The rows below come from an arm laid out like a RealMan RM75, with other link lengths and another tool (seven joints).
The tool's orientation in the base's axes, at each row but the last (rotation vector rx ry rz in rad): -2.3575 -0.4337 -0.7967; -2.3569 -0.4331 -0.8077; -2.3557 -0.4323 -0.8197; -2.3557 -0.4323 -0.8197; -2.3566 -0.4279 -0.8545; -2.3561 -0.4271 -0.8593; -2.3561 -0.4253 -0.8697; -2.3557 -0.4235 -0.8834; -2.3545 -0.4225 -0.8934; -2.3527 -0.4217 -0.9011
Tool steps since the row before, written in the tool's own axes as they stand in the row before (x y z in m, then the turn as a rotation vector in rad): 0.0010 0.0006 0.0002 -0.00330 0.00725 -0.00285; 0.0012 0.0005 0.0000 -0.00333 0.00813 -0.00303; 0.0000 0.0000 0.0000 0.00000 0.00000 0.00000; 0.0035 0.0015 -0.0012 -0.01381 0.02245 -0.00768; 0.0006 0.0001 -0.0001 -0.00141 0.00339 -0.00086; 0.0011 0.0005 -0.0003 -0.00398 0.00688 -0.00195; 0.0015 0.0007 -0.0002 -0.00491 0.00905 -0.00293; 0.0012 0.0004 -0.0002 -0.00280 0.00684 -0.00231; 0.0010 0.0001 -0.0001 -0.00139 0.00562 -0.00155; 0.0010 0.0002 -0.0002 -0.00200 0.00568 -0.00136
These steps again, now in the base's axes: 0.0011 -0.0002 0.0002 -0.00034 -0.00771 -0.00347; 0.0012 -0.0003 0.0005 -0.00002 -0.00850 -0.00376; 0.0000 0.0000 0.0000 0.00000 0.00000 0.00000; 0.0028 -0.0015 0.0024 -0.00324 -0.02351 -0.01381; 0.0004 -0.0001 0.0004 0.00015 -0.00330 -0.00182; 0.0009 -0.0005 0.0007 -0.00061 -0.00693 -0.00432; 0.0013 -0.0005 0.0008 -0.00075 -0.00931 -0.00524; 0.0010 -0.0003 0.0008 0.00005 -0.00701 -0.00328; 0.0007 -0.0001 0.0007 0.00088 -0.00547 -0.00229; 0.0007 -0.0002 0.0007 0.00056 -0.00545 -0.00284
